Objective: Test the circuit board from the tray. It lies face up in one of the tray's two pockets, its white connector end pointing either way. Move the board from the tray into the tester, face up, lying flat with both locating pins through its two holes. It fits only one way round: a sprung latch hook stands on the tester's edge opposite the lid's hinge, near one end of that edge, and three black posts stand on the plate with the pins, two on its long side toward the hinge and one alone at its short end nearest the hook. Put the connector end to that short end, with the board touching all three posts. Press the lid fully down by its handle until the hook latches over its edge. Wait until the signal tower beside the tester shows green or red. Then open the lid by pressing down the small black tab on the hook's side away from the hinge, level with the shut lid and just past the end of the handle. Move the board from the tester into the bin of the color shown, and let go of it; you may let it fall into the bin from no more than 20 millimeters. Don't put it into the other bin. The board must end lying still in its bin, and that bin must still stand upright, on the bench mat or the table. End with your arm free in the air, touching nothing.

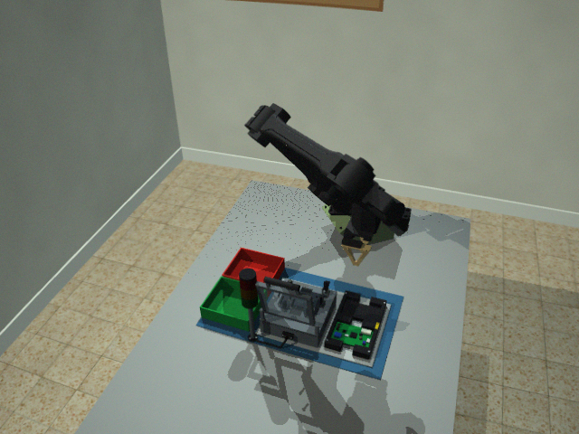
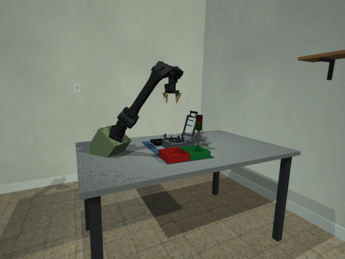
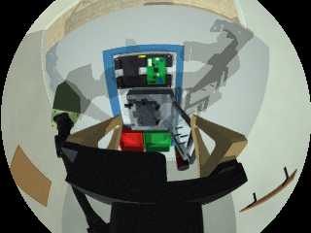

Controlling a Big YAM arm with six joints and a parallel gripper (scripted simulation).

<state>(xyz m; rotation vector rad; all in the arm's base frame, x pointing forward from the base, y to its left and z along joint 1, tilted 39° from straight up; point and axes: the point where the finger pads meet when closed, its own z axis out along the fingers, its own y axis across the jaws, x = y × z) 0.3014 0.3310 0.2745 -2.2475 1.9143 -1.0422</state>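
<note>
My hand is 320 mm above the green circuit board. Also, from my hand: tester plate: 30 mm behind, 160 mm to the right, 260 mm below; then latch hook: 100 mm behind, 110 mm to the right, 250 mm below; then clear lid: 90 mm ahead, 170 mm to the right, 150 mm below.
</note>
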